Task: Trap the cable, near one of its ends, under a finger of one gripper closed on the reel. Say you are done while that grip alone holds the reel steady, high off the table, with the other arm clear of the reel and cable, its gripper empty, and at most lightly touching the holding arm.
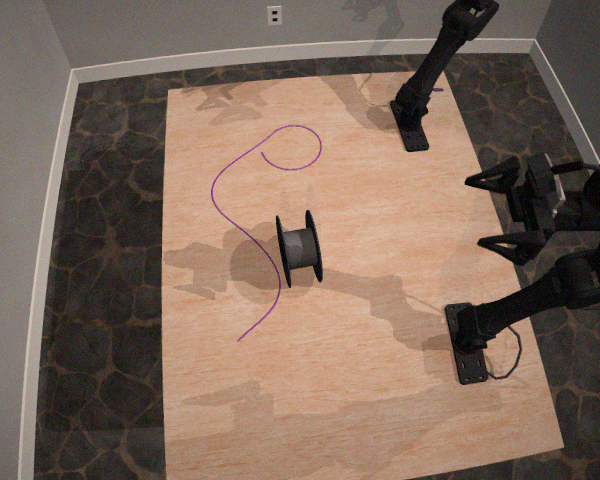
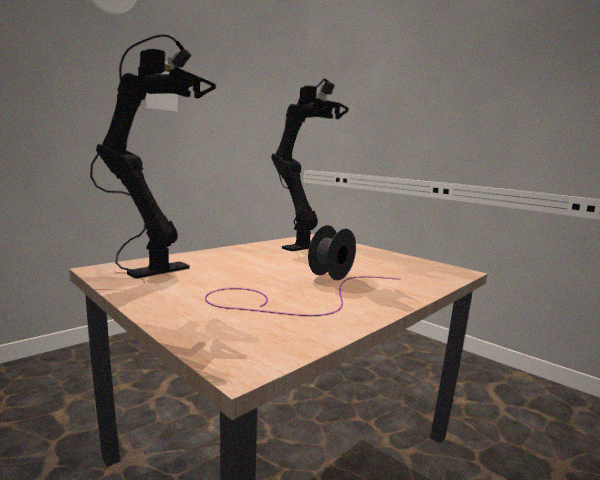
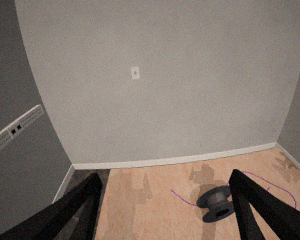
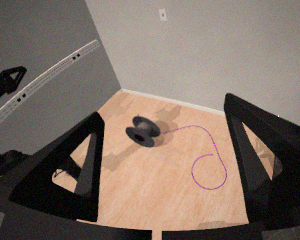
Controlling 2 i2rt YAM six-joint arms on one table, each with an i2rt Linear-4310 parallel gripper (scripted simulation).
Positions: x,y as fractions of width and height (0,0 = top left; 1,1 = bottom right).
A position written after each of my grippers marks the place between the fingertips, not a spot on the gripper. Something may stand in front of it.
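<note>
My left gripper (image 1: 0.79,0.44), (image 3: 0.55,0.75) is visible. Also visible is my right gripper (image 2: 0.35,0.17), (image 4: 0.53,0.45). A black reel (image 1: 0.50,0.52), (image 2: 0.55,0.53), (image 3: 0.72,0.82) is present as well.
</note>
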